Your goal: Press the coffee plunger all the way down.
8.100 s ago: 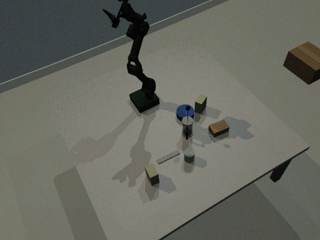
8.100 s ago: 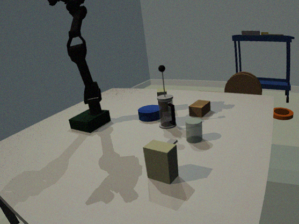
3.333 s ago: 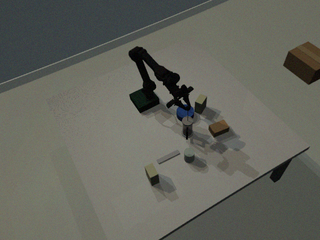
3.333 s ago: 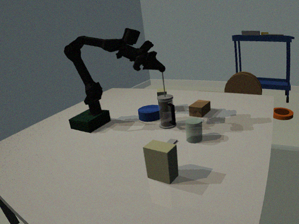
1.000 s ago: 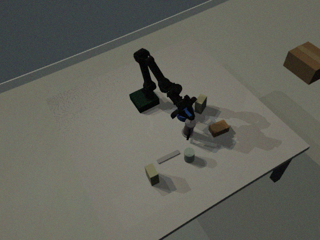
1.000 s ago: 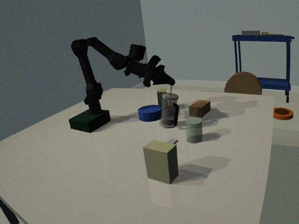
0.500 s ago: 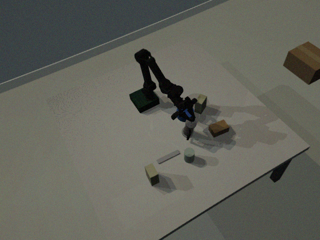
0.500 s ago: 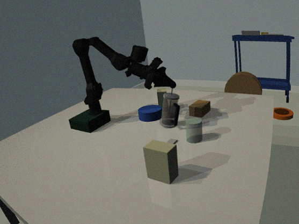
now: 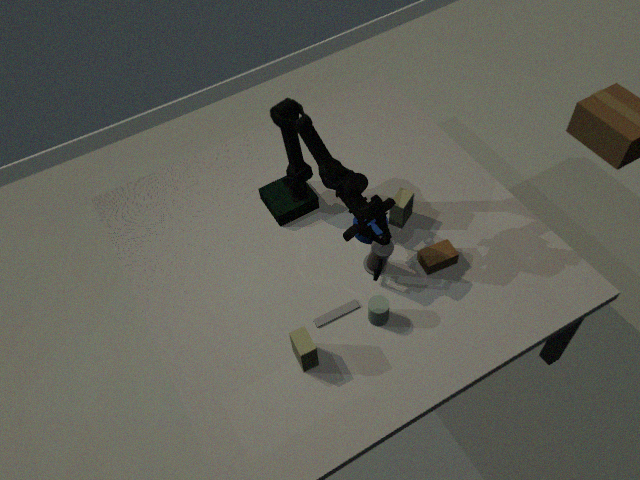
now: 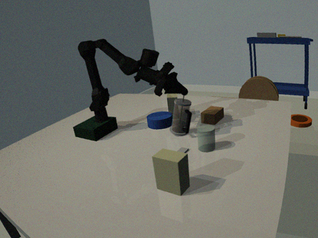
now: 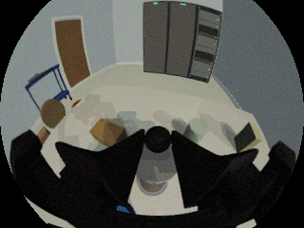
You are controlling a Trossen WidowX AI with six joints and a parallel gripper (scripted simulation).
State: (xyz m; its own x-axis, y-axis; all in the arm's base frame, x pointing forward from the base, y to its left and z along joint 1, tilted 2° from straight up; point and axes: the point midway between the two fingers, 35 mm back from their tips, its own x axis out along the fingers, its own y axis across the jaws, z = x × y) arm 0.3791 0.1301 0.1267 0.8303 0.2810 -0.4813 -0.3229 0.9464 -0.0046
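The coffee press is 10 mm behind my gripper tip, 20 mm to the right of it and 90 mm below it. The rest, counted from my gripper tip: brown box 20 mm ahead, 180 mm to the left, 160 mm below; thin grey bar 70 mm ahead, 200 mm to the right, 180 mm below; blue flat cylinder 190 mm behind, 40 mm to the left, 160 mm below.
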